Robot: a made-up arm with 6 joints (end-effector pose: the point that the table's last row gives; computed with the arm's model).
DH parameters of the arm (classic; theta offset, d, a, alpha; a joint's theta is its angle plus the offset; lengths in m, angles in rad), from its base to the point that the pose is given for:
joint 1: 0 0.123 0 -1.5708
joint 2: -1.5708 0 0.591 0
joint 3: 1.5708 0.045 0 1.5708
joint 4: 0 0.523 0 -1.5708
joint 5: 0 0 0 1.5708
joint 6: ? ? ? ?
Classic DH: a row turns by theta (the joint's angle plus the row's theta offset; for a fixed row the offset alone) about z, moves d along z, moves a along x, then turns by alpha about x.
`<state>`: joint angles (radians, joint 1 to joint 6).
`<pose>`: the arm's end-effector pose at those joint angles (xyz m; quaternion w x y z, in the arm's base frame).
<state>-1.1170 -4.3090 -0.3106 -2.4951 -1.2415 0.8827</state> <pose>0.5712 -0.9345 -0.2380 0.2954 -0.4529 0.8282 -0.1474</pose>
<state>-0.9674 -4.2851 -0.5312 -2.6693 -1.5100 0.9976</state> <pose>0.6849 -0.8321 -0.1581 0.2351 -0.5419 0.8033 -0.0764</pose>
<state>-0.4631 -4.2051 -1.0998 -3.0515 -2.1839 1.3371</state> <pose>0.8717 -0.3765 0.0253 0.0293 -0.6409 0.7667 0.0250</pose>
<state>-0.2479 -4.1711 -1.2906 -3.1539 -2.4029 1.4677</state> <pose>0.8648 -0.1734 0.0721 0.0272 0.6502 -0.7586 -0.0314</pose>
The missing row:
joint 6: 0 0.103 0 0
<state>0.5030 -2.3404 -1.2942 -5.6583 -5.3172 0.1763</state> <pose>-0.2293 -0.0183 -0.8331 0.2785 -0.0757 -0.9501 -0.1189</pose>
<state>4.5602 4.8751 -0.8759 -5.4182 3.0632 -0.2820</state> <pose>0.1877 0.8863 -0.0523 0.1368 0.0854 0.3839 -0.9092</pose>
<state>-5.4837 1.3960 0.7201 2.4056 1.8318 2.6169</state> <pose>0.6481 0.8270 0.0314 0.8956 -0.3423 -0.0992 0.2663</pose>
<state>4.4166 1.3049 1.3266 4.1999 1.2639 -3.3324</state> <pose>-0.2961 -0.8326 -0.1818 0.1861 0.7193 0.0160 -0.6691</pose>
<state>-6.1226 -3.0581 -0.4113 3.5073 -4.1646 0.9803</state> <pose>0.1751 0.0421 -0.8839 0.3798 -0.2619 0.2377 -0.8548</pose>
